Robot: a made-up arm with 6 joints. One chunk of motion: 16 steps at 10 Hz.
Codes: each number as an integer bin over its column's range. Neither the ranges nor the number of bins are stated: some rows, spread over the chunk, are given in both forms.
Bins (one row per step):
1: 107 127 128 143 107 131
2: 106 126 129 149 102 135
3: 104 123 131 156 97 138
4: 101 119 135 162 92 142
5: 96 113 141 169 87 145
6: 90 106 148 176 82 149
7: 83 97 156 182 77 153
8: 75 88 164 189 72 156
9: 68 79 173 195 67 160
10: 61 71 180 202 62 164
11: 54 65 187 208 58 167
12: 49 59 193 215 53 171
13: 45 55 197 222 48 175
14: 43 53 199 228 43 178
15: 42 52 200 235 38 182
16: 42 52 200 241 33 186
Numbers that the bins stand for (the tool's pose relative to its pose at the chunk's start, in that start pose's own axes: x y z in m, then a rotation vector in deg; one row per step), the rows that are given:
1: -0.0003 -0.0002 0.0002 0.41 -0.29 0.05
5: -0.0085 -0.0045 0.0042 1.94 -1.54 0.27
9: -0.0293 -0.0152 0.0143 3.47 -2.80 0.51
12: -0.0435 -0.0215 0.0205 4.65 -3.67 0.68
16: -0.0487 -0.0237 0.0227 6.18 -4.93 0.92
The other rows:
2: -0.0010 -0.0005 0.0005 0.76 -0.60 0.12
3: -0.0025 -0.0014 0.0011 1.18 -0.91 0.16
4: -0.0047 -0.0027 0.0024 1.53 -1.23 0.23
6: -0.0129 -0.0067 0.0064 2.35 -1.85 0.34
7: -0.0182 -0.0096 0.0089 2.71 -2.17 0.40
8: -0.0241 -0.0124 0.0115 3.12 -2.48 0.45
10: -0.0345 -0.0177 0.0165 3.88 -3.11 0.57
11: -0.0398 -0.0196 0.0187 4.24 -3.36 0.62
13: -0.0465 -0.0227 0.0218 5.06 -3.99 0.75
14: -0.0480 -0.0234 0.0224 5.41 -4.30 0.79
15: -0.0487 -0.0237 0.0227 5.82 -4.62 0.85

